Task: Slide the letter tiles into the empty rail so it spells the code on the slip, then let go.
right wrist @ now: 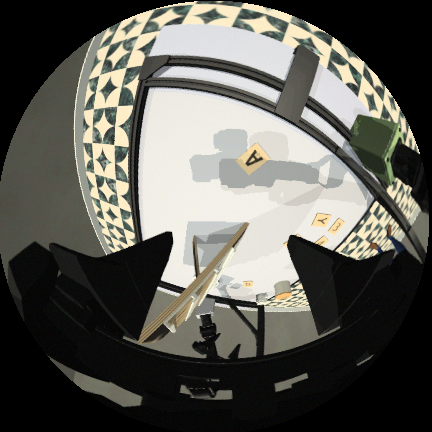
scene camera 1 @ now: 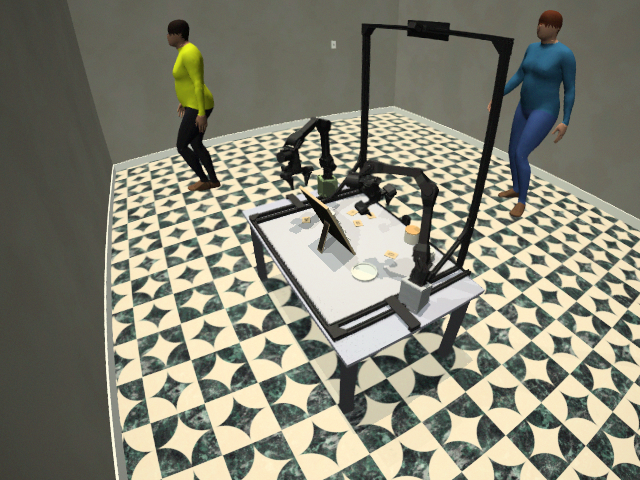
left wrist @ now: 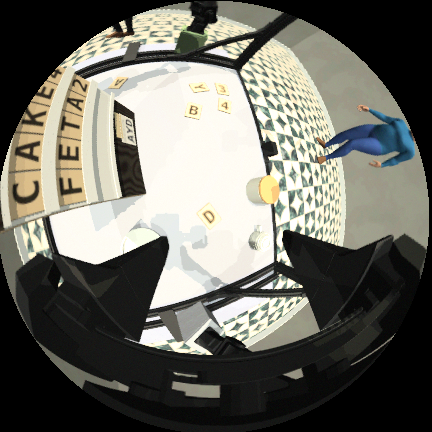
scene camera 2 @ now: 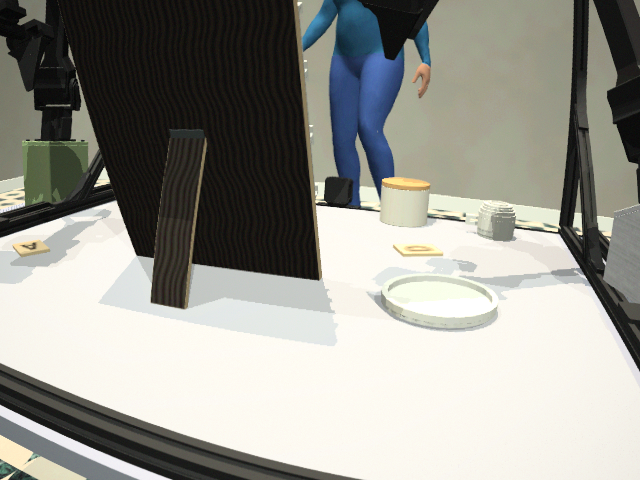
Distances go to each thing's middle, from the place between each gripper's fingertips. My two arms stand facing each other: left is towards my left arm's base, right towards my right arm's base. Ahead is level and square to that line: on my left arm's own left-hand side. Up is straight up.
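Labels:
The lidded jar [scene camera 2: 404, 202] is 480 mm behind my right hand, 370 mm to the left of it and 190 mm below it. As for the rail [left wrist: 104, 184], my right gripper is 80 mm beyond it, 90 mm above it and 260 mm to the right of it.
Counted from my left hand, the jar sits 24 cm behind, 5 cm to the right and 23 cm below. My left gripper itself is 16 cm to the left of the rail and 16 cm short of it, and it is 14 cm higher than the rail.

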